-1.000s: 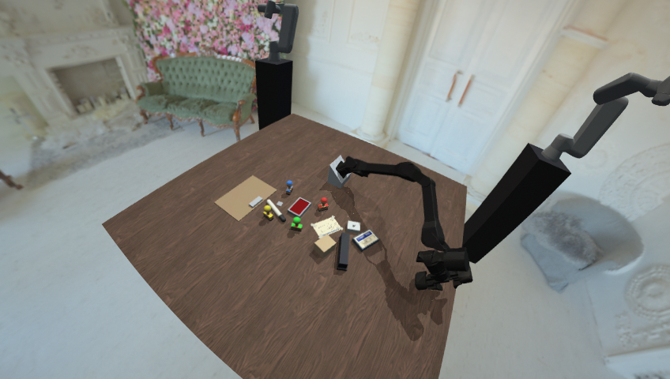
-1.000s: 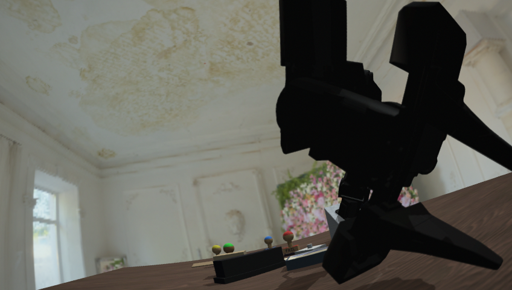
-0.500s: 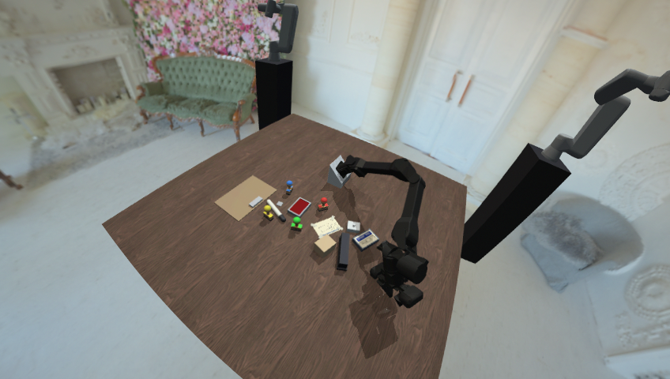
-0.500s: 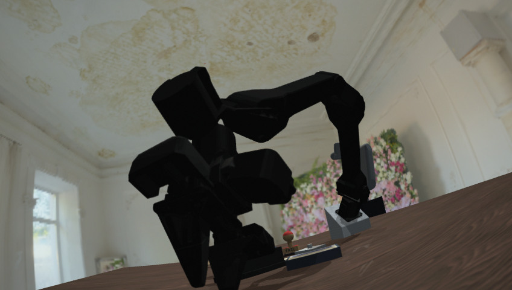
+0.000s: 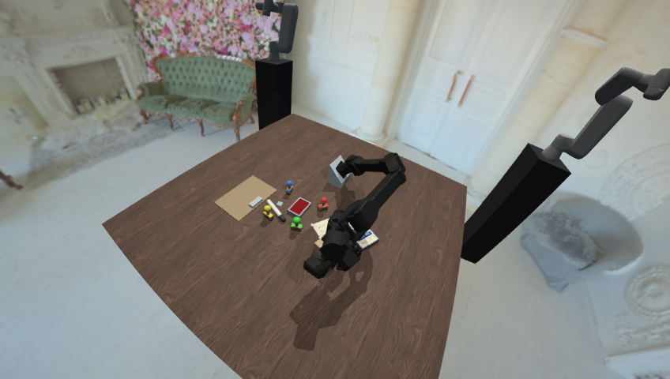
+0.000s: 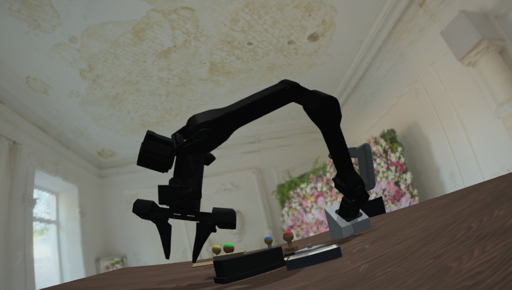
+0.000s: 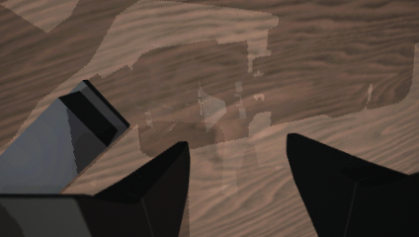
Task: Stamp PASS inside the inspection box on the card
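My gripper tip is now 190 mm to the left of the green-knobbed stamp, 130 mm past it and 30 mm above it. Round my gripper tip: cream card (200 mm behind, 90 mm to the right, 50 mm below); then cardboard box (100 mm behind, 50 mm to the right, 20 mm below); then black bar (120 mm behind, 30 mm below, 20 mm to the left).
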